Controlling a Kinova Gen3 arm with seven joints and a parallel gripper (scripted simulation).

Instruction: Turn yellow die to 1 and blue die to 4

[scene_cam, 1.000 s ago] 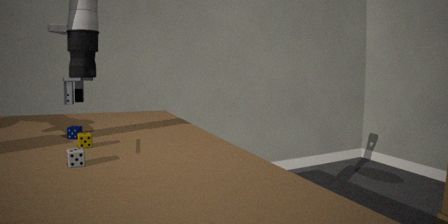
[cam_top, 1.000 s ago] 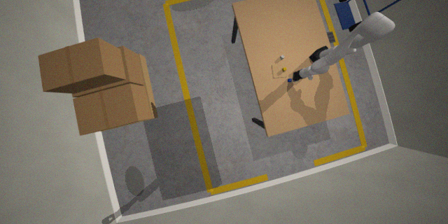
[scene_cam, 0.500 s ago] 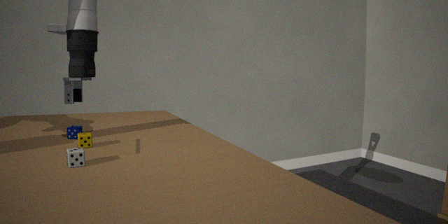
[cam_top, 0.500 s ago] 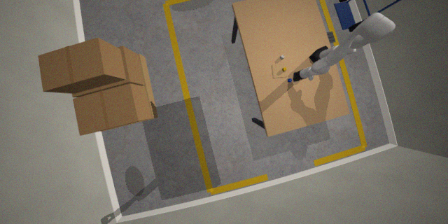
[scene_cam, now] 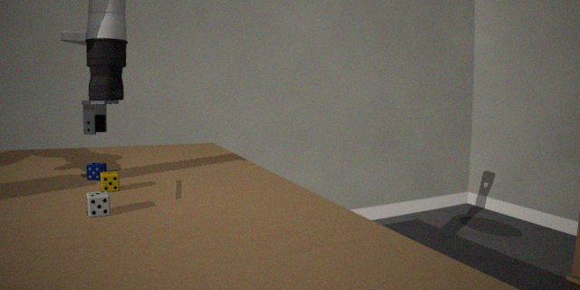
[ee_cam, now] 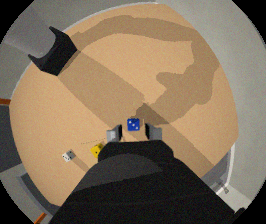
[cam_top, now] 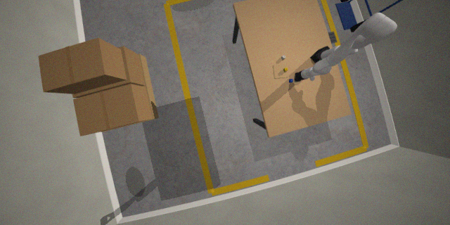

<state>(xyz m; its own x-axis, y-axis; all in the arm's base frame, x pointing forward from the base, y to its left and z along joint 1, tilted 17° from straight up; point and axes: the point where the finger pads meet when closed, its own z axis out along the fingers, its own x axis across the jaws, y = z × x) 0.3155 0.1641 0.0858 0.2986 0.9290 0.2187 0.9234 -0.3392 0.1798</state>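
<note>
The blue die is 9 cm below my hand. Round my hand: white die 25 cm to the right, 9 cm below, 3 cm ahead; then tan mat 11 cm to the right, 11 cm below, 8 cm ahead; then yellow die 12 cm to the right, 9 cm below, 4 cm ahead.
</note>
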